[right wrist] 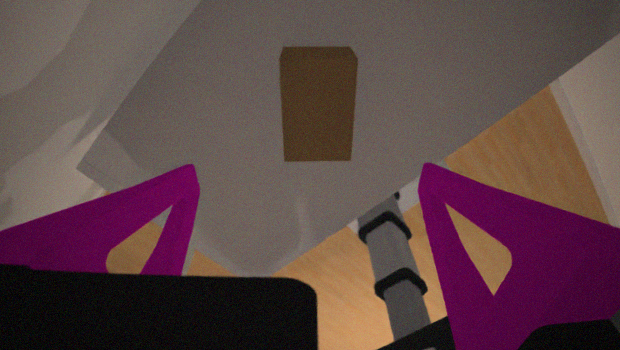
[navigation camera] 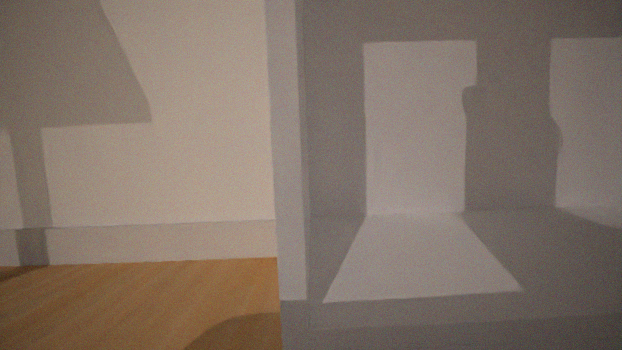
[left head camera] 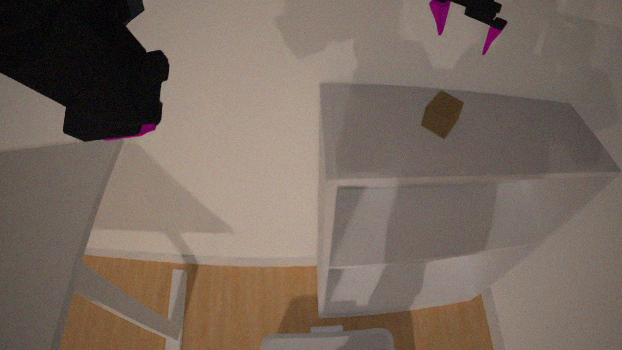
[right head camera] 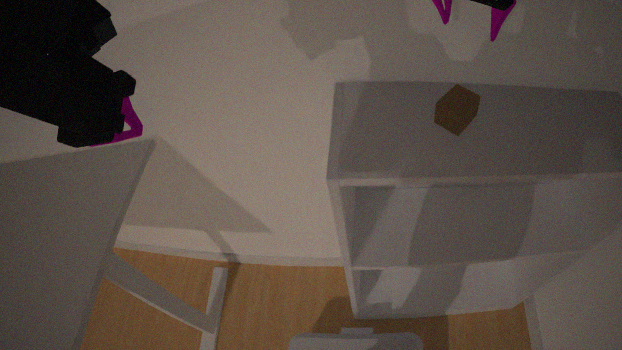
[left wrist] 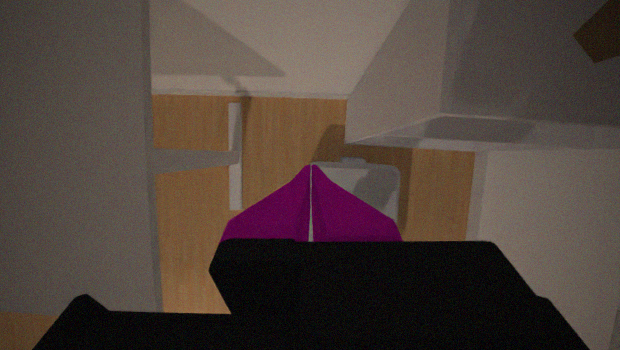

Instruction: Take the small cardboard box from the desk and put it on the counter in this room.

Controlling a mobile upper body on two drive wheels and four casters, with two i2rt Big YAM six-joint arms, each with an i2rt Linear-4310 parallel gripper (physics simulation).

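Frame: origin at the left arm's base, x back, y right, z up, level; millimetres.
Seen in the pictures: left gripper, fingertip midpoint: (left head camera: 153, 124) (right head camera: 140, 130) (left wrist: 310, 174); right gripper, fingertip midpoint: (right wrist: 308, 176) (left head camera: 461, 43) (right head camera: 468, 31).
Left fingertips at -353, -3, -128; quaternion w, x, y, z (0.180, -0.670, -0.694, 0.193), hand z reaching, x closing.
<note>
A point is followed by its place in that frame, as x, y, z.
The small brown cardboard box (left head camera: 442, 115) {-550, 438, -300} (right head camera: 457, 110) {-552, 447, -300} (left wrist: 602, 37) {-558, 424, -323} (right wrist: 318, 107) {-590, 464, -300} stands on top of a grey shelved unit (left head camera: 380, 150) {-503, 304, -350} (right head camera: 390, 145) {-512, 312, -350} (left wrist: 520, 85) {-490, 329, -350} (right wrist: 225, 100) {-644, 393, -350} (navigation camera: 290, 150) {-440, 211, -1181}, which looks like the counter. My right gripper (left head camera: 462, 44) {-613, 473, -163} (right head camera: 469, 31) {-613, 473, -163} (right wrist: 308, 176) {-613, 473, -163} is open and empty, raised above the box and apart from it. My left gripper (left wrist: 310, 174) {-353, -3, -128} is shut with its fingertips together and holds nothing; its fingers are partly hidden in the head views. A grey table (left head camera: 45, 200) {-478, -571, -460} (right head camera: 50, 225) {-366, -695, -460} (left wrist: 75, 150) {-354, -538, -460}, likely the desk, stands at the left.
The table's pale leg and foot bar (left head camera: 177, 300) (right head camera: 215, 300) (left wrist: 235, 185) reach over the wooden floor (left head camera: 250, 295) {-562, -126, -1409} (navigation camera: 150, 305) {-589, -43, -1410}. A rounded grey block (left head camera: 327, 341) {-280, 223, -1150} (right head camera: 355, 342) {-282, 224, -1150} (left wrist: 377, 177) {-255, 352, -1150} sits low before the shelved unit. A grey pipe with black rings (right wrist: 392, 257) {-50, 249, -628} shows in the right wrist view. Walls stand behind.
</note>
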